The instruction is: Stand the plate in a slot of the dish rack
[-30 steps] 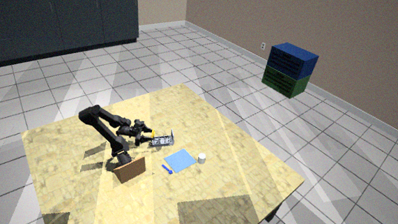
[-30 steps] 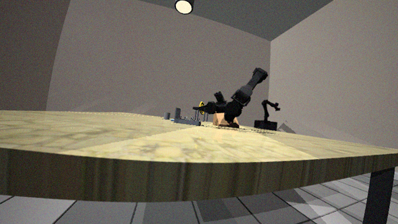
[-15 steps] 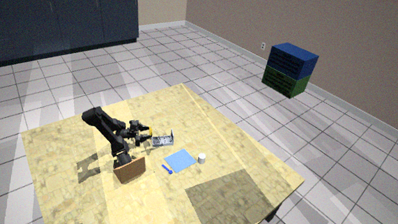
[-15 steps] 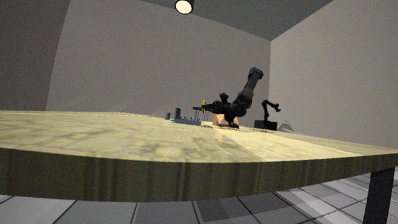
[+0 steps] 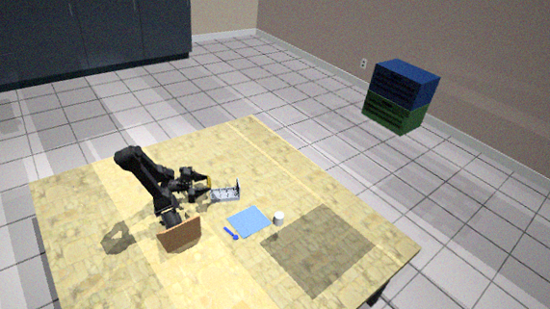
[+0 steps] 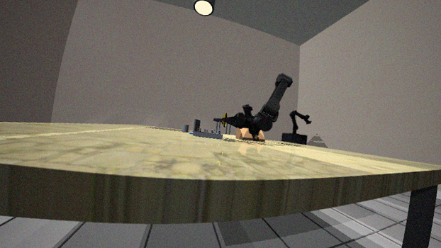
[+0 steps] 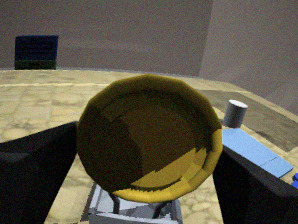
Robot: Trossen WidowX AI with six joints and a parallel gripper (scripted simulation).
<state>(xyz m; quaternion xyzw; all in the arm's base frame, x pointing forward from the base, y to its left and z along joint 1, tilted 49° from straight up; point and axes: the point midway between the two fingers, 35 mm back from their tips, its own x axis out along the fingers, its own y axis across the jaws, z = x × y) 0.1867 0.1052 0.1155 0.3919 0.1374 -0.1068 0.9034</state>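
Now: the grey dish rack 60 mm ahead of my gripper tip, 20 mm to the right of it and 70 mm below it. Also, from my gripper tip: light blue mat (90 mm ahead, 210 mm to the right, 90 mm below); then yellow plate (10 mm behind); then blue spoon (10 mm behind, 240 mm to the right, 90 mm below).
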